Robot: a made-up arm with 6 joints.
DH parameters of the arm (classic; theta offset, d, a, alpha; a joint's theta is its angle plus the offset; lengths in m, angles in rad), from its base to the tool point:
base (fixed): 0.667 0 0.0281 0
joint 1: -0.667 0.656 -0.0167 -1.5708
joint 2: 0.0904 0 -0.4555 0
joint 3: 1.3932 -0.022 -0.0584 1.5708
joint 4: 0 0.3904 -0.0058 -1.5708
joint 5: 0 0.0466 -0.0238 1.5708
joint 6: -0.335 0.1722 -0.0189 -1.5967
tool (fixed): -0.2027 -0.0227 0 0
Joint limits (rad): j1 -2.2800..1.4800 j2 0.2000..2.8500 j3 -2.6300..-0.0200 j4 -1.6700..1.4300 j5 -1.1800..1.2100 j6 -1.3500..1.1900
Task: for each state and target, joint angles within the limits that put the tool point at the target. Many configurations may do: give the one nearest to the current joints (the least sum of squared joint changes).
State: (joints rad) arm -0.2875 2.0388 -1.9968 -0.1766 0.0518 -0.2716
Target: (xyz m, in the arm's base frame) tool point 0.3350 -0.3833 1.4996
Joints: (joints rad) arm -0.9482 1.7362 -2.2305 -0.0869 0.0049 -0.2371
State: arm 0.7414 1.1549 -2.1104 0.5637 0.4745 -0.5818
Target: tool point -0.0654 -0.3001 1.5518
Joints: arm 1.3644 0.6882 -2.0150 0.5830 0.3716 -0.5281
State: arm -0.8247 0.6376 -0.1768 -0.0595 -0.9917 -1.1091
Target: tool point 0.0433 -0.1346 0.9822
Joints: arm -1.1911 0.6487 -0.0863 0.4045 -1.0237 -1.0436
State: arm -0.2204 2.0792 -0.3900 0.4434 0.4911 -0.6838
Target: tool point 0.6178 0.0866 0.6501
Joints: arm 0.0719 1.9619 -0.9490 0.4842 0.3612 -0.7079
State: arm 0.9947 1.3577 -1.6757 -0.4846 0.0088 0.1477
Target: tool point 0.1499 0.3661 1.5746
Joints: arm 1.1437 1.6124 -2.3022 -0.4005 -0.0482 0.1187
